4 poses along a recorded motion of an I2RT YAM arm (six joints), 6.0 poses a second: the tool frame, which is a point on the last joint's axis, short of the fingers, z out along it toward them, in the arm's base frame.
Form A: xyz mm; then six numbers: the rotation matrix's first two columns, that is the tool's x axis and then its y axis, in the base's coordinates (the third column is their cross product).
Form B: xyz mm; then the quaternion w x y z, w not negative. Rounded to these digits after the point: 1 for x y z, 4 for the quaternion.
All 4 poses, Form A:
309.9, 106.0, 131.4, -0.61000, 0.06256, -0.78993, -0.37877, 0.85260, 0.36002
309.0, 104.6, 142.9, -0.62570, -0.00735, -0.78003, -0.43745, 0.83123, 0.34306
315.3, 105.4, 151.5, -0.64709, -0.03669, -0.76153, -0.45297, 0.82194, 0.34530
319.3, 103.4, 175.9, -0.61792, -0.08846, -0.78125, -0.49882, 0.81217, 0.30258
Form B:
309.9, 106.0, 131.4, 0.4319, -0.0919, 0.8601, 0.2554
309.0, 104.6, 142.9, 0.4130, -0.1288, 0.8632, 0.2604
315.3, 105.4, 151.5, 0.3957, -0.1409, 0.8686, 0.2630
319.3, 103.4, 175.9, 0.4026, -0.1702, 0.8626, 0.2548

